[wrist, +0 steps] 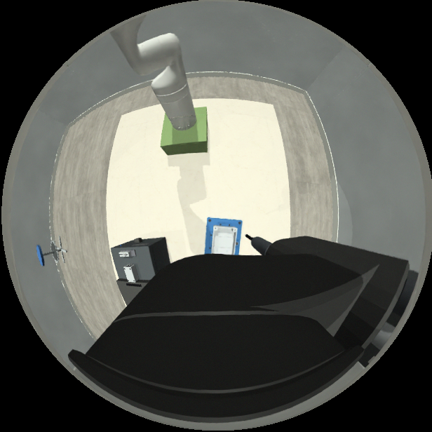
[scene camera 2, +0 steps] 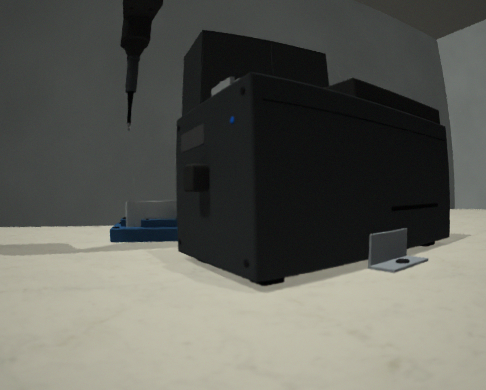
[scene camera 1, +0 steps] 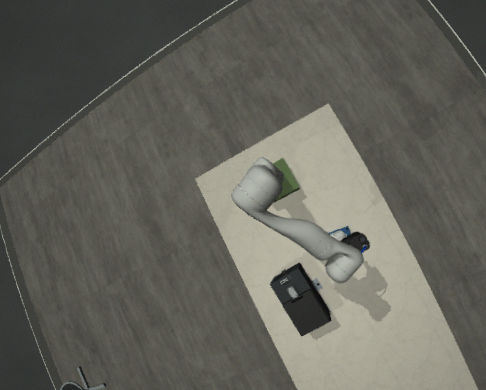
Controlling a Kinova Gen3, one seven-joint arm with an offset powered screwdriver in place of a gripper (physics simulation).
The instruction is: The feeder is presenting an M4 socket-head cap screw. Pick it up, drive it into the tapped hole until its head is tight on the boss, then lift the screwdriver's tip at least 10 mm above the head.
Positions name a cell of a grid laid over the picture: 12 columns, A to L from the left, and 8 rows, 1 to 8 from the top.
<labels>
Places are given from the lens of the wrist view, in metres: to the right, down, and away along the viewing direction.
black screw feeder (wrist: E5): -0.21, 0.15, 0.32
</labels>
